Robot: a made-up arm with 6 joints. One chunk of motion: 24 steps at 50 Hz.
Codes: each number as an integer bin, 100 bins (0 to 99) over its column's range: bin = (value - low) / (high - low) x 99, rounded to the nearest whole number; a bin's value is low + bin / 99 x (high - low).
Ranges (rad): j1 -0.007..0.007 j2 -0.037..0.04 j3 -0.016..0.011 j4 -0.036..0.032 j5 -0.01..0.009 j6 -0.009..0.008
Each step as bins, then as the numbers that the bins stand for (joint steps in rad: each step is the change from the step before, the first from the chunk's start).
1 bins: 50 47 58 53 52 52
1 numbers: 0.00007 -0.00044 -0.00018 0.00040 -0.00002 -0.00007
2 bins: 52 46 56 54 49 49
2 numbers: 0.00035 -0.00122 -0.00073 0.00109 -0.00060 -0.00059
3 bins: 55 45 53 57 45 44
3 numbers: 0.00078 -0.00200 -0.00155 0.00315 -0.00136 -0.00144
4 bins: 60 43 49 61 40 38
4 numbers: 0.00148 -0.00356 -0.00264 0.00590 -0.00232 -0.00247
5 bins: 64 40 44 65 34 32
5 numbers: 0.00205 -0.00589 -0.00400 0.00865 -0.00347 -0.00351
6 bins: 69 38 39 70 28 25
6 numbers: 0.00276 -0.00744 -0.00536 0.01208 -0.00463 -0.00471
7 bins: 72 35 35 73 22 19
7 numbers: 0.00318 -0.00978 -0.00645 0.01414 -0.00578 -0.00574
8 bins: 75 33 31 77 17 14
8 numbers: 0.00361 -0.01133 -0.00755 0.01689 -0.00674 -0.00660
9 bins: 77 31 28 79 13 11
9 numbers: 0.00389 -0.01289 -0.00836 0.01826 -0.00751 -0.00711
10 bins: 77 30 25 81 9 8
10 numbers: 0.00389 -0.01367 -0.00918 0.01964 -0.00827 -0.00763
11 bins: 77 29 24 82 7 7
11 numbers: 0.00389 -0.01444 -0.00945 0.02032 -0.00866 -0.00780
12 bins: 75 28 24 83 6 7
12 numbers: 0.00361 -0.01522 -0.00945 0.02101 -0.00885 -0.00780
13 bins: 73 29 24 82 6 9
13 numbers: 0.00332 -0.01444 -0.00945 0.02032 -0.00885 -0.00745
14 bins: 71 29 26 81 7 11
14 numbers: 0.00304 -0.01444 -0.00891 0.01964 -0.00866 -0.00711
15 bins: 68 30 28 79 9 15
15 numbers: 0.00262 -0.01367 -0.00836 0.01826 -0.00827 -0.00642
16 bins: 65 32 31 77 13 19
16 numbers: 0.00219 -0.01211 -0.00755 0.01689 -0.00751 -0.00574
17 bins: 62 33 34 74 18 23
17 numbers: 0.00177 -0.01133 -0.00673 0.01483 -0.00655 -0.00505
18 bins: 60 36 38 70 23 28
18 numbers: 0.00148 -0.00900 -0.00564 0.01208 -0.00559 -0.00419
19 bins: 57 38 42 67 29 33
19 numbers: 0.00106 -0.00744 -0.00455 0.01002 -0.00443 -0.00333
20 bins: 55 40 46 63 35 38
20 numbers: 0.00078 -0.00589 -0.00345 0.00727 -0.00328 -0.00247
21 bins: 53 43 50 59 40 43
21 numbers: 0.00049 -0.00356 -0.00236 0.00453 -0.00232 -0.00162
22 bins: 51 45 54 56 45 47
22 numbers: 0.00021 -0.00200 -0.00127 0.00246 -0.00136 -0.00093
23 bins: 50 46 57 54 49 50
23 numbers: 0.00007 -0.00122 -0.00045 0.00109 -0.00060 -0.00041
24 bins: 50 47 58 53 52 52
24 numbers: 0.00007 -0.00044 -0.00018 0.00040 -0.00002 -0.00007
